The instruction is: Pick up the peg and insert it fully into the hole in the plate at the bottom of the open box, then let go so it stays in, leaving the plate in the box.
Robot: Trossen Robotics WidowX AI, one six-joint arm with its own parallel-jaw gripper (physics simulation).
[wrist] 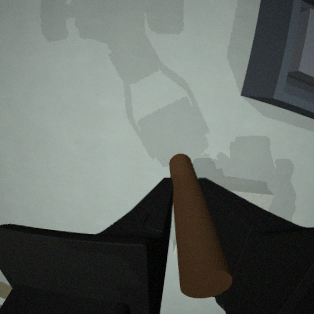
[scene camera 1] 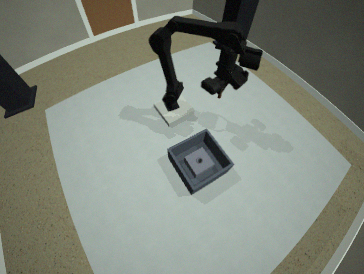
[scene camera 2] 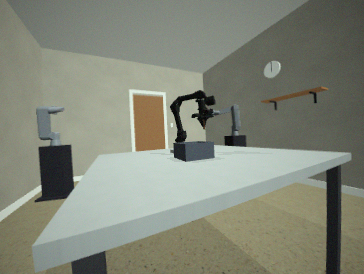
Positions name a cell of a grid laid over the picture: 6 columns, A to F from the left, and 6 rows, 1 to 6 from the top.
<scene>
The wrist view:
my gripper: D4
brown peg: D6
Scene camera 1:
my gripper: D3
grey box: C4
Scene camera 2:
grey box: D4
</scene>
